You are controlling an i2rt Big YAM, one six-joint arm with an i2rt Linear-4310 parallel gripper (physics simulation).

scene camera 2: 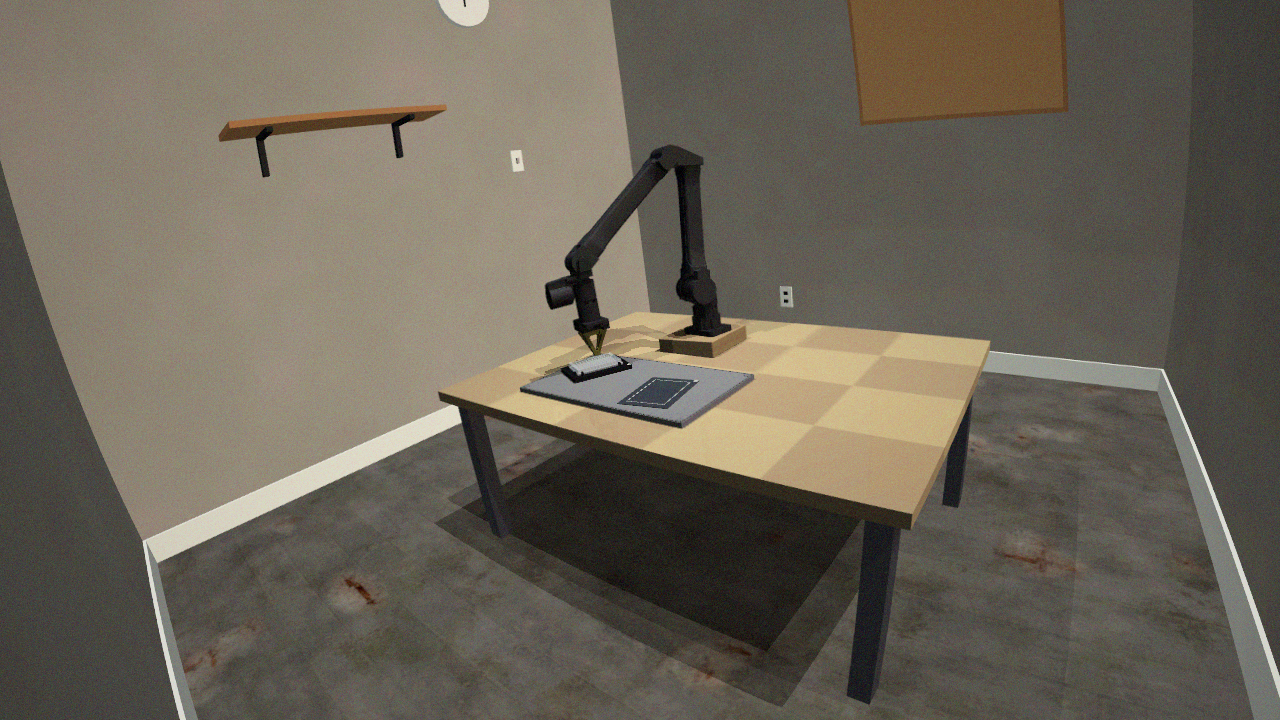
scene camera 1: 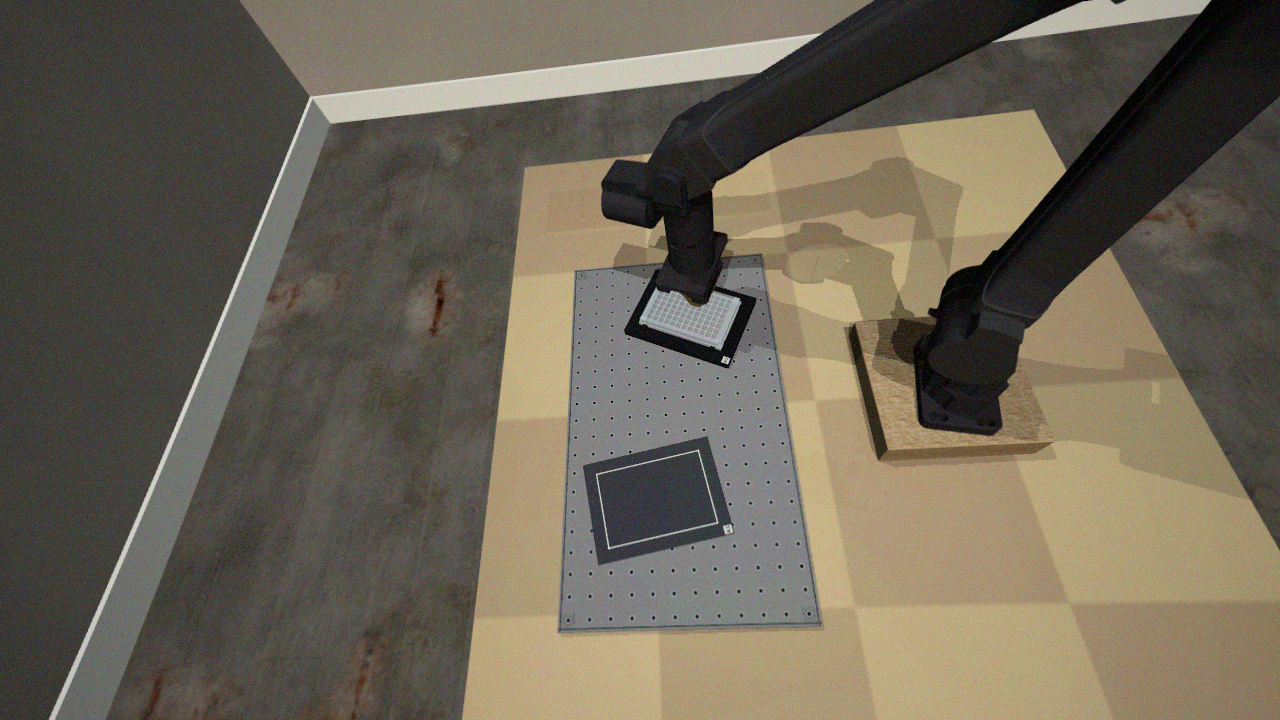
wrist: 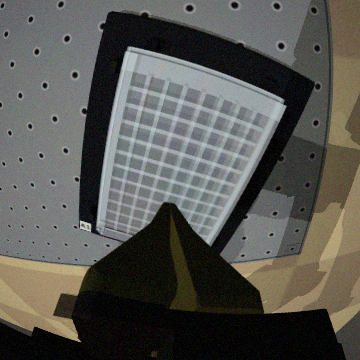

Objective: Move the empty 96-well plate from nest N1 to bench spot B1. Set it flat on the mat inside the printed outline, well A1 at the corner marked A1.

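Frame: origin at the arm's base, x up, y ahead, z left, level; millimetres.
Seen in the pictures: gripper, fingertip midpoint: [scene camera 2: 597,355] [scene camera 1: 696,304] [wrist: 166,211]; arm's base at its link origin: [scene camera 2: 707,331] [scene camera 1: 952,387].
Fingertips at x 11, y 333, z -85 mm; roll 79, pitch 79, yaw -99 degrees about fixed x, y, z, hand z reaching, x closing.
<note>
Pixels of each thing's top centre, then the offset from my fingertips to it. Level surfaces: height alone.
- clear-white 96-well plate at its top centre: [wrist: 172,181] [scene camera 1: 689,308] [scene camera 2: 594,361] dy +10, dx -14, dz -2 mm
- black nest N1 at its top centre: [wrist: 172,177] [scene camera 1: 689,310] [scene camera 2: 594,362] dy +10, dx -18, dz -2 mm
- dark mat at its surface level: dx -38 mm
- checkered table at its surface level: dx -53 mm
The clear-white 96-well plate [scene camera 1: 690,317] [scene camera 2: 594,364] [wrist: 180,145] sits in the black nest N1 [scene camera 1: 726,355] [scene camera 2: 597,374] [wrist: 95,125] at the far end of the grey board. An A1 tag is at one nest corner. My gripper [scene camera 1: 697,302] [scene camera 2: 597,354] [wrist: 166,211] is shut with its fingertips together and nothing between them. It points down just above the plate, near one end in the wrist view, and hides some wells. Bench spot B1 is a dark mat [scene camera 1: 657,501] [scene camera 2: 660,392] with a white printed outline and a small tag at one corner.
The perforated grey board [scene camera 1: 680,591] [scene camera 2: 572,391] [wrist: 35,110] carries the nest and the mat. The arm's base stands on a wooden block [scene camera 1: 966,445] [scene camera 2: 684,346] beside the board, on the checkered table [scene camera 1: 948,537] [scene camera 2: 805,438].
</note>
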